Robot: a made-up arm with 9 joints. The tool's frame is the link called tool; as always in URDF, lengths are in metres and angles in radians. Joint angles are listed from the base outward.
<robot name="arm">
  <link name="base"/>
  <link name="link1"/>
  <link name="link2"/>
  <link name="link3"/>
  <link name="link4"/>
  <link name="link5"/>
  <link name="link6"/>
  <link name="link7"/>
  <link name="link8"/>
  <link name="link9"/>
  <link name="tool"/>
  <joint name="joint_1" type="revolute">
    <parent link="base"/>
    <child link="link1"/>
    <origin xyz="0.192 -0.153 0.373" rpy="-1.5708 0 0"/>
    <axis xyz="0 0 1"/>
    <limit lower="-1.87" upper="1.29"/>
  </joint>
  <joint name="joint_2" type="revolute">
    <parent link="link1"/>
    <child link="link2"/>
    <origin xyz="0.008 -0.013 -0.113" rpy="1.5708 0 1.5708"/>
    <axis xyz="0 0 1"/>
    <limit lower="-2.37" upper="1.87"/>
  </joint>
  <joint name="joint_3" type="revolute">
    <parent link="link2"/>
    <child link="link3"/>
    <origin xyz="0.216 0.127 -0.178" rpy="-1.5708 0 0"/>
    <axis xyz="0 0 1"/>
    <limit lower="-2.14" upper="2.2"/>
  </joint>
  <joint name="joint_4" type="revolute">
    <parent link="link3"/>
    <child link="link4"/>
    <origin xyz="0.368 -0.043 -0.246" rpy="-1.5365 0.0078 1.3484"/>
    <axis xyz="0 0 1"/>
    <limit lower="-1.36" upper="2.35"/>
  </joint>
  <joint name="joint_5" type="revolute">
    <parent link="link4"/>
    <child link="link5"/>
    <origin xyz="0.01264 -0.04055 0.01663" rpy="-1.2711 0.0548 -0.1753"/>
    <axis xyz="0 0 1"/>
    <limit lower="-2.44" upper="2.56"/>
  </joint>
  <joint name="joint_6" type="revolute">
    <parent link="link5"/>
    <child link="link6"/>
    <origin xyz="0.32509 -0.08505 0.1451" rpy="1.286 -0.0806 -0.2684"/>
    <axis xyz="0 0 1"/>
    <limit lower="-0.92" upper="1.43"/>
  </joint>
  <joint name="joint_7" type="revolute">
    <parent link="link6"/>
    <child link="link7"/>
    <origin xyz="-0.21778 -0.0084 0.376" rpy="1.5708 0 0.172"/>
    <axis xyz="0 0 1"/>
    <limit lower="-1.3" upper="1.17"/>
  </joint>
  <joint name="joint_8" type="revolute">
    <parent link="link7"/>
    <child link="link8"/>
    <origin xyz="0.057 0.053 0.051" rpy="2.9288 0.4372 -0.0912"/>
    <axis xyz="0 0 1"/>
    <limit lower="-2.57" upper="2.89"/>
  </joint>
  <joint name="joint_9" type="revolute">
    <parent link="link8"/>
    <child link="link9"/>
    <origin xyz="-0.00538 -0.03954 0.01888" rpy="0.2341 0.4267 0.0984"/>
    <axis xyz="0 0 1"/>
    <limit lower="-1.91" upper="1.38"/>
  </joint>
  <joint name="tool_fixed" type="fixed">
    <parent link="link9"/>
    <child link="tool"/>
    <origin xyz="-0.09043 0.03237 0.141" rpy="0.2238 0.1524 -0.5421"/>
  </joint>
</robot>
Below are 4 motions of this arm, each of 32 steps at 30 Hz.
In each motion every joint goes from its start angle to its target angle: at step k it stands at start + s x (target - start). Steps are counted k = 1, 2, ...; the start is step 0. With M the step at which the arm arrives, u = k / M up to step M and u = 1 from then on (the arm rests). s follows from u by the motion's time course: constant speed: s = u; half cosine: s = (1 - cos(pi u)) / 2; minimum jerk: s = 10 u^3 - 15 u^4 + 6 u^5.
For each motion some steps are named. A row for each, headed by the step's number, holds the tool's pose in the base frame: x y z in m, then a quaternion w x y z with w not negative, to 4 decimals.
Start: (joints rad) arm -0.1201 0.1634 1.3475 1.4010 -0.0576 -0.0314 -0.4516 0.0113 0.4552
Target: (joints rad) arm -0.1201 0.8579 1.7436 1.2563 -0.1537 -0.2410 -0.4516 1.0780 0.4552
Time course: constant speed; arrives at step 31
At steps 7, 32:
7: 0.2895 -0.3437 0.0606 0.1299 -0.5011 0.8262 -0.2223
32: 0.2481 -0.1642 -0.0592 0.1189 0.3132 -0.9394 -0.0725

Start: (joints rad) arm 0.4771 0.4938 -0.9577 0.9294 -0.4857 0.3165 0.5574 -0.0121 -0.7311
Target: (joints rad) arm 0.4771 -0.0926 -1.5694 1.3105 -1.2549 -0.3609 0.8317 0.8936 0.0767
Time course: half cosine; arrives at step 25
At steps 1, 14, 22, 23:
1: 0.0426 -0.2987 0.3577 0.3018 0.6306 -0.1449 0.7002
14: 0.1764 -0.3035 0.5042 0.3838 0.2583 -0.3454 0.8165
22: 0.1744 -0.2395 0.6301 0.3021 -0.1270 -0.3516 0.8769
23: 0.1717 -0.2342 0.6360 0.2941 -0.1483 -0.3484 0.8776

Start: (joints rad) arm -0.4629 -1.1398 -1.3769 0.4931 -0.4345 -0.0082 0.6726 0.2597 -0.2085
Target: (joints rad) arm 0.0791 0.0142 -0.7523 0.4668 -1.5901 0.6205 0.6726 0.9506 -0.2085
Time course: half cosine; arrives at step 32
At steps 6, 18, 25, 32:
6: -0.0424 -0.3839 0.4824 0.1183 -0.2095 -0.0715 0.9680
18: 0.2864 -0.3852 0.5013 0.2752 0.2205 -0.4231 0.8347
25: 0.4666 -0.4103 0.3448 0.3460 0.4427 -0.5706 0.5989
32: 0.5112 -0.4028 0.2475 0.3721 0.5114 -0.6089 0.4788

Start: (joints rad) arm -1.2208 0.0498 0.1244 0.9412 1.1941 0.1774 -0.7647 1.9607 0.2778
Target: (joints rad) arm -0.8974 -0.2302 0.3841 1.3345 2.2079 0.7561 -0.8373 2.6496 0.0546
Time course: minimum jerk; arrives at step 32
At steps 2, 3, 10, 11, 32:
2: 0.4735 -0.7701 -0.0105 0.7351 -0.3132 0.0843 0.5953
3: 0.4734 -0.7706 -0.0109 0.7330 -0.3167 0.0845 0.5960
10: 0.4712 -0.7920 -0.0284 0.6496 -0.4315 0.0881 0.6198
11: 0.4708 -0.7979 -0.0338 0.6246 -0.4589 0.0878 0.6257
32: 0.4779 -0.8950 -0.1860 0.1335 -0.7256 -0.0458 0.6735

